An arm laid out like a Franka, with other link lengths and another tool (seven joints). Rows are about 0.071 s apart.
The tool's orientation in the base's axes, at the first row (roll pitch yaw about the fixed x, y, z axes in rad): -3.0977 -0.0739 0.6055
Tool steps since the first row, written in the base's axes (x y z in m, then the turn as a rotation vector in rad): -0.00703 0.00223 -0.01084 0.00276 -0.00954 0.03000; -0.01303 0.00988 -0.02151 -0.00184 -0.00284 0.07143; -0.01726 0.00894 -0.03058 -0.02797 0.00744 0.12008; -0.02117 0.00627 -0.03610 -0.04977 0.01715 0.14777; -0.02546 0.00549 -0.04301 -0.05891 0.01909 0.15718; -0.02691 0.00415 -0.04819 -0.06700 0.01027 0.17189; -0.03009 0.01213 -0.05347 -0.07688 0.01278 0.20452; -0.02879 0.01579 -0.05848 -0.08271 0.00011 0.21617; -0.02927 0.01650 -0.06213 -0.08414 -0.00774 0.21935
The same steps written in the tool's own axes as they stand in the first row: -0.00530 -0.00537 0.01072 -0.00094 0.00808 -0.03054; -0.00666 -0.01460 0.02174 0.00215 -0.00185 -0.07145; -0.01134 -0.01585 0.03055 -0.00985 -0.02733 -0.12005; -0.01647 -0.01565 0.03570 -0.02017 -0.04896 -0.14766; -0.02094 -0.01716 0.04237 -0.02586 -0.05618 -0.15721; -0.02327 -0.01667 0.04738 -0.03642 -0.05422 -0.17284; -0.02174 -0.02479 0.05315 -0.04069 -0.06334 -0.20551; -0.01896 -0.02683 0.05847 -0.05180 -0.05680 -0.21831; -0.01922 -0.02753 0.06214 -0.05719 -0.05132 -0.22215
